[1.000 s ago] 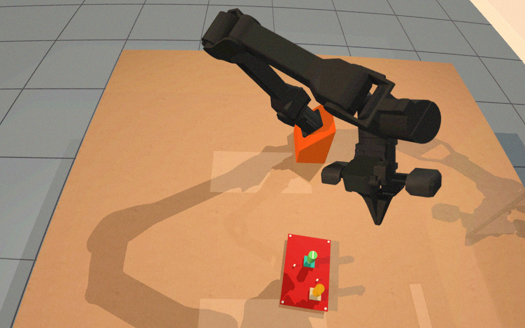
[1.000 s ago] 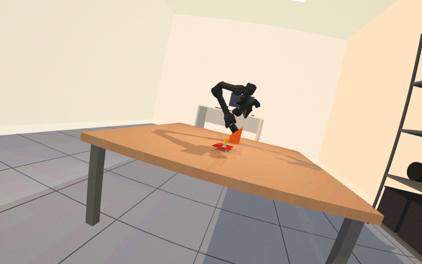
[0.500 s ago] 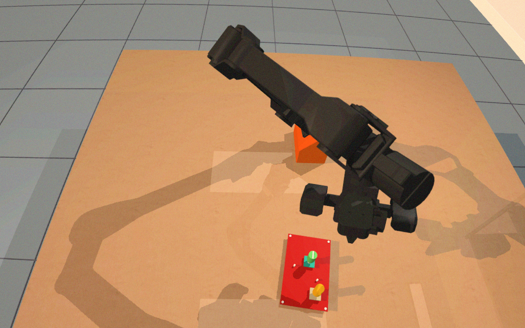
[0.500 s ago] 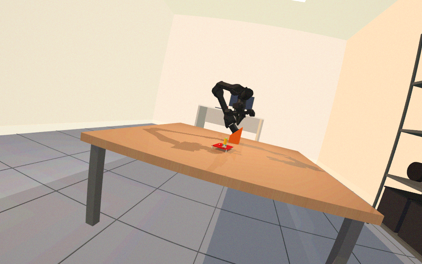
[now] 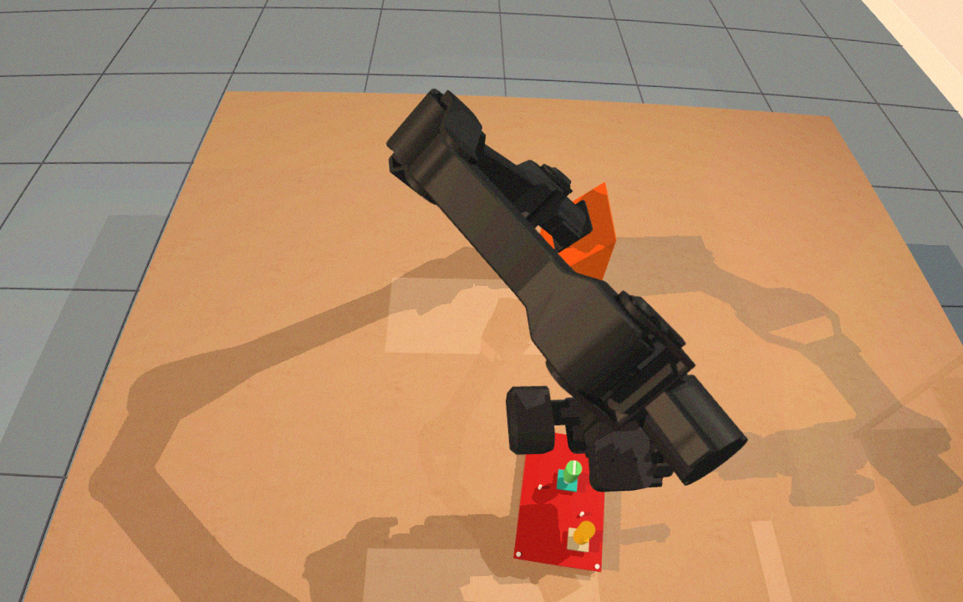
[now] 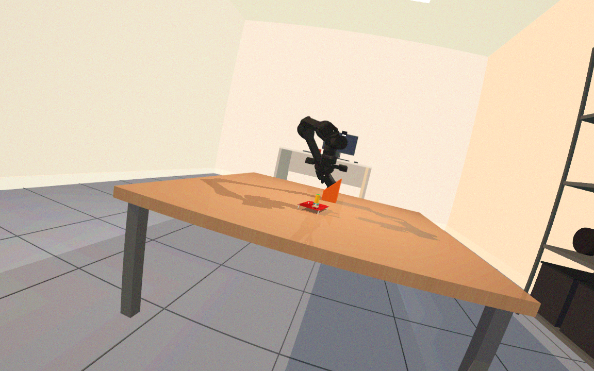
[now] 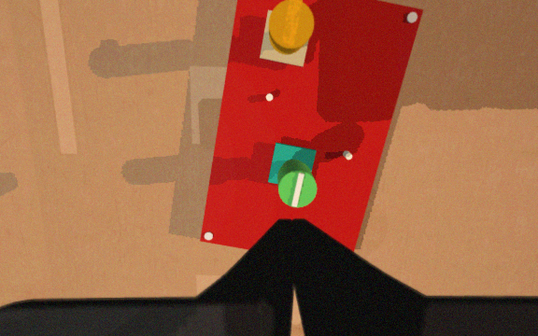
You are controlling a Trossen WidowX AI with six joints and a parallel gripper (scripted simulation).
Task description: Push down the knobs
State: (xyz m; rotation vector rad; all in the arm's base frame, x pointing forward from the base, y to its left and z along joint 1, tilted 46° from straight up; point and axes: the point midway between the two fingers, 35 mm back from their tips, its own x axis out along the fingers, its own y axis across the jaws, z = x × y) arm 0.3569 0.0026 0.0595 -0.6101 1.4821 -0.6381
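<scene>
Now: the green knob 60 mm below my gripper tip and 10 mm to the right of it. Also, from my gripper tip: yellow knob: 70 mm ahead, 60 mm below.
</scene>
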